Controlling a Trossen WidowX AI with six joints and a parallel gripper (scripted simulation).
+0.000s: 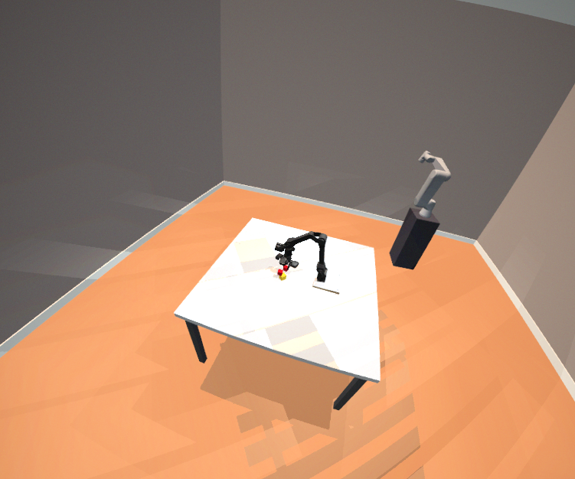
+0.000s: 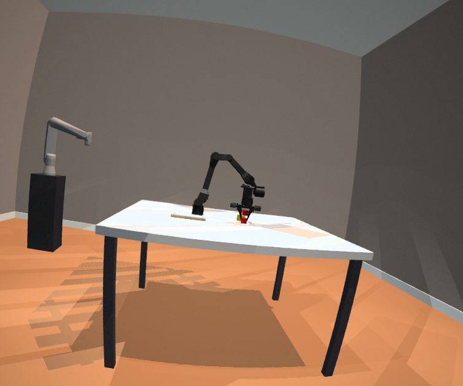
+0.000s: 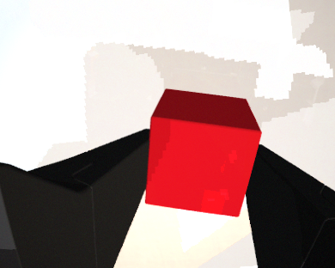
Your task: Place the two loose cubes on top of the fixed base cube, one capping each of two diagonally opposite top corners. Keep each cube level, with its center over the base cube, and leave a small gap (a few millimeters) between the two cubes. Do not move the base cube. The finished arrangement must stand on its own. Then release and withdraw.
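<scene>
The yellow base cube is 100 mm to the left of my gripper tip and 10 mm ahead of it. The rest, counted from my gripper tip: red cube: right at my gripper tip.
</scene>
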